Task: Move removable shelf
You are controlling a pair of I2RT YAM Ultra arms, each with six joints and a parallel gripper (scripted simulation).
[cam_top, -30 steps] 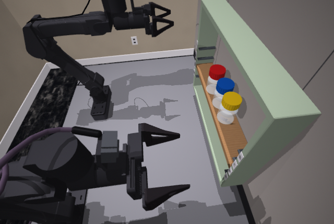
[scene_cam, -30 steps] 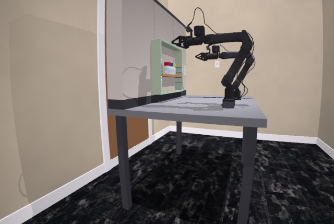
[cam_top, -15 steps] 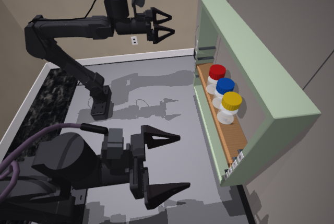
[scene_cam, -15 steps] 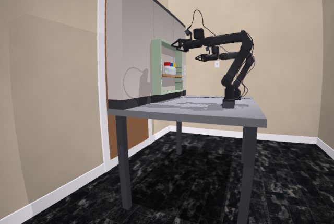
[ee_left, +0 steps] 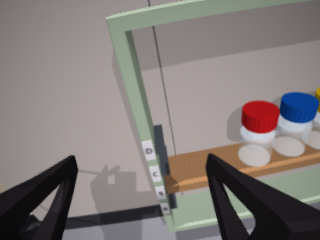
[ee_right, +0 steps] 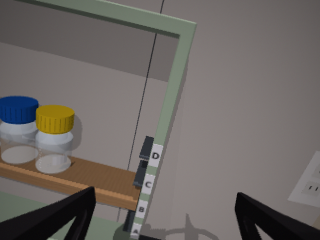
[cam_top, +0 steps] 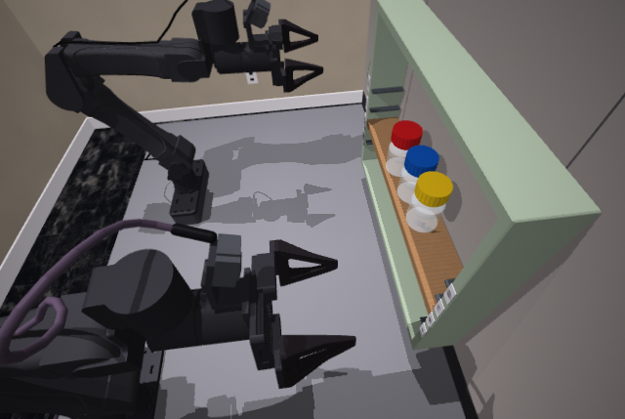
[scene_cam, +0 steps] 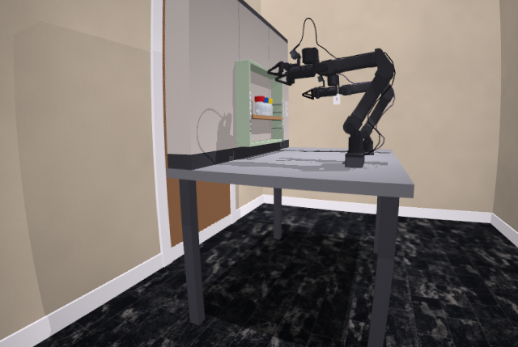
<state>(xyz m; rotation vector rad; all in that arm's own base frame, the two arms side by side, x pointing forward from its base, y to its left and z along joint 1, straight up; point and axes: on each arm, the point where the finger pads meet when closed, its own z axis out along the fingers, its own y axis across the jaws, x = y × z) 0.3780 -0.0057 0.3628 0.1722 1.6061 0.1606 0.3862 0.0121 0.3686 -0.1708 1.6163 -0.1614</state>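
The rack slot is 190 mm below my left hand, 140 mm ahead of it and 10 mm to the left of it. Round my left hand: green wall rack: 220 mm to the right, 170 mm ahead, 120 mm below; then blue-capped bottle: 230 mm to the right, 170 mm ahead, 130 mm below; then red-capped bottle: 160 mm to the right, 160 mm ahead, 130 mm below.
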